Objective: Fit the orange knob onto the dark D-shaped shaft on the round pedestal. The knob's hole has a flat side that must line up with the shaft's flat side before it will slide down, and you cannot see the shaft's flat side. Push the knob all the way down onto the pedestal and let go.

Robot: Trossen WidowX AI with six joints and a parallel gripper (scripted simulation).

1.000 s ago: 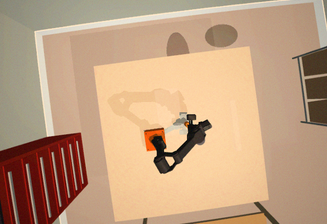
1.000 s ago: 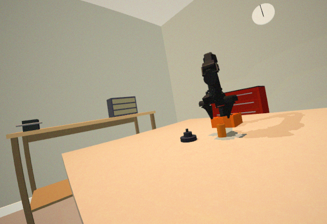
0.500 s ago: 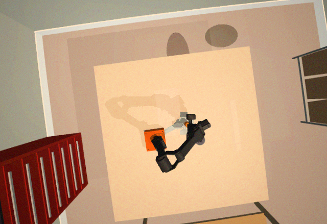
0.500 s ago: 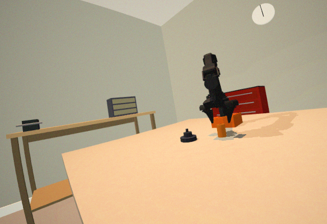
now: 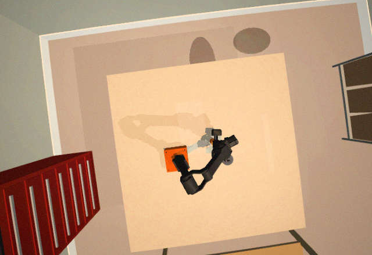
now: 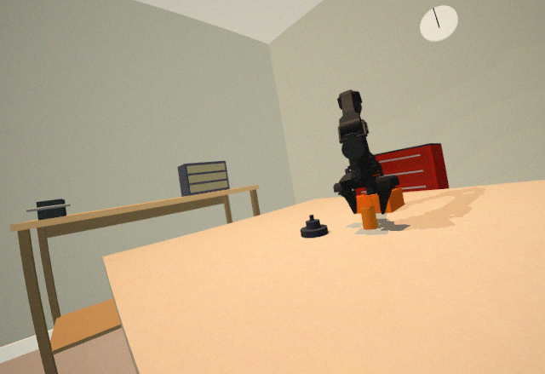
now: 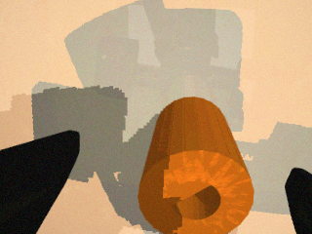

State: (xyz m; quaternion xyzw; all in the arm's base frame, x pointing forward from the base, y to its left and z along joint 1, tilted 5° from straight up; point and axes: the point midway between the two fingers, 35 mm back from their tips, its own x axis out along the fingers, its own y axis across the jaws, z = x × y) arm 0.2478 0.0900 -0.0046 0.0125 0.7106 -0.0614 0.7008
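The orange knob is 10 mm behind my gripper tip and 10 mm below it. From my gripper tip the other things lie so: dark round pedestal (90 mm ahead, 140 mm to the right, 10 mm below).
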